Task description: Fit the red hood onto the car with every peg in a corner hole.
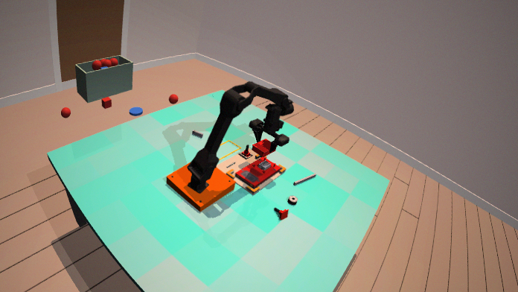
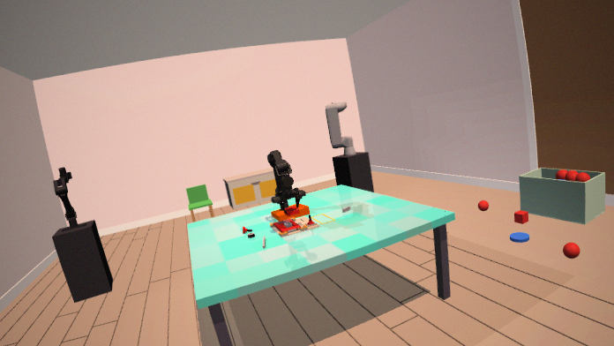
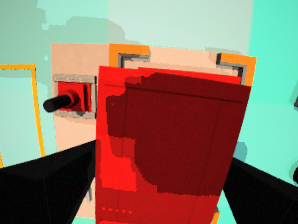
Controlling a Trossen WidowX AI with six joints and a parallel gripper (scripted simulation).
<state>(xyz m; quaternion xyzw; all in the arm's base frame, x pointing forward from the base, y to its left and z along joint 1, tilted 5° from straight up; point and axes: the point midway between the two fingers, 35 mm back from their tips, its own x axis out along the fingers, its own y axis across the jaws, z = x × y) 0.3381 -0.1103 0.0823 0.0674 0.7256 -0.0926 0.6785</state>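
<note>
The grey engine block is 2 cm behind my gripper tip, 2 cm to the right of it and 8 cm below it. From my gripper tip the other things lie so: dark rod: 6 cm ahead, 22 cm to the right, 10 cm below; then wheel: 12 cm behind, 22 cm to the right, 10 cm below; then red hood: 1 cm above.
</note>
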